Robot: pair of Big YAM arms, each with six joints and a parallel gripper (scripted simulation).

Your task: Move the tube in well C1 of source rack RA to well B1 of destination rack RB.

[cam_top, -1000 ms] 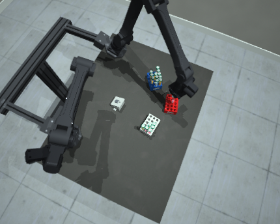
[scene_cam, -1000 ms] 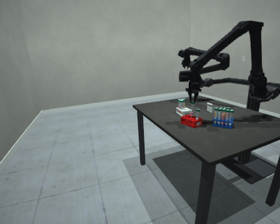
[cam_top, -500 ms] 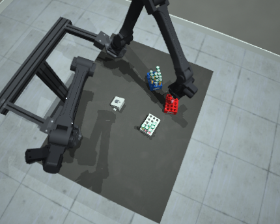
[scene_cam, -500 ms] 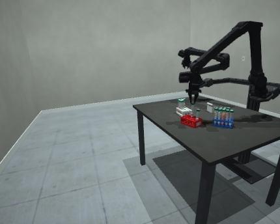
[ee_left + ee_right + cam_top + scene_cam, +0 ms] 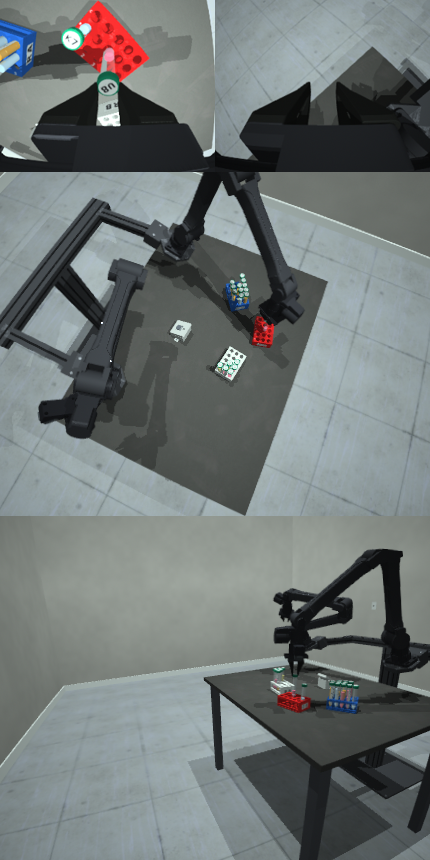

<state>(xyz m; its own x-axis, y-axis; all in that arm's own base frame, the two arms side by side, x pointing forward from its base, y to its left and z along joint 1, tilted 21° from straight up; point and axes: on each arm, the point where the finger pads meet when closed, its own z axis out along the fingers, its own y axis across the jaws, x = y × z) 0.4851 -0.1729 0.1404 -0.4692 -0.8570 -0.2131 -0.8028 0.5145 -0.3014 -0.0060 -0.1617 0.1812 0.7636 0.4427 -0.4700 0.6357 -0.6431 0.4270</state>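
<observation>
The tube lies 6 cm below my left hand. Round my left hand: white rack RB 20 cm to the right, 13 cm below, 8 cm behind; then red rack 13 cm below; then white button box 36 cm behind, 14 cm to the right, 11 cm below.
</observation>
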